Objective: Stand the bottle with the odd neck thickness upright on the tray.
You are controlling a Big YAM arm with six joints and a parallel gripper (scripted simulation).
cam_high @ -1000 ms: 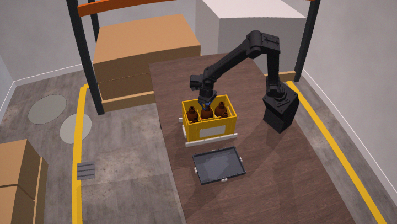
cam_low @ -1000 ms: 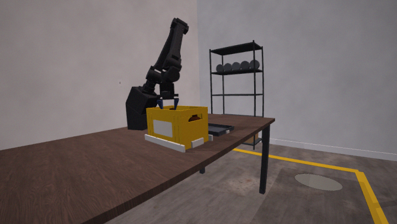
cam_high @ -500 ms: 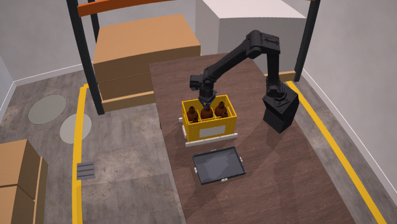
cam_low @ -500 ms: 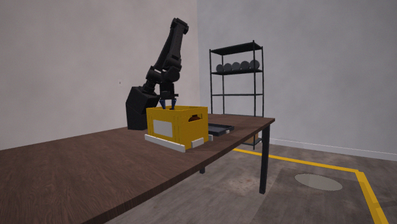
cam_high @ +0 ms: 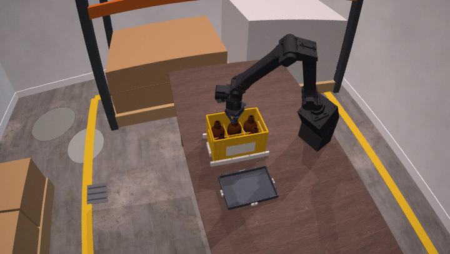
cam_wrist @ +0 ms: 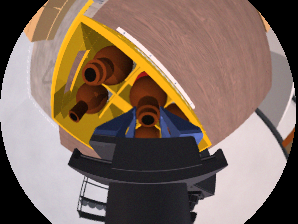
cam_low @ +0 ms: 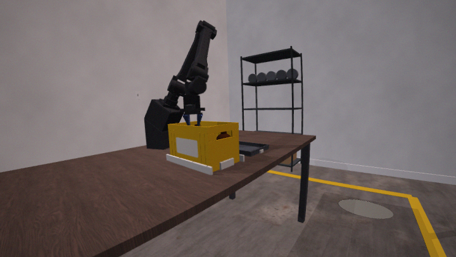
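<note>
Right now the yellow crate is 7 cm below my hand and 4 cm to the left of it. Round my hand: glass bottle (10 cm to the left, 8 cm ahead, 7 cm below); dark tray (32 cm to the left, 14 cm below, 3 cm behind).
</note>
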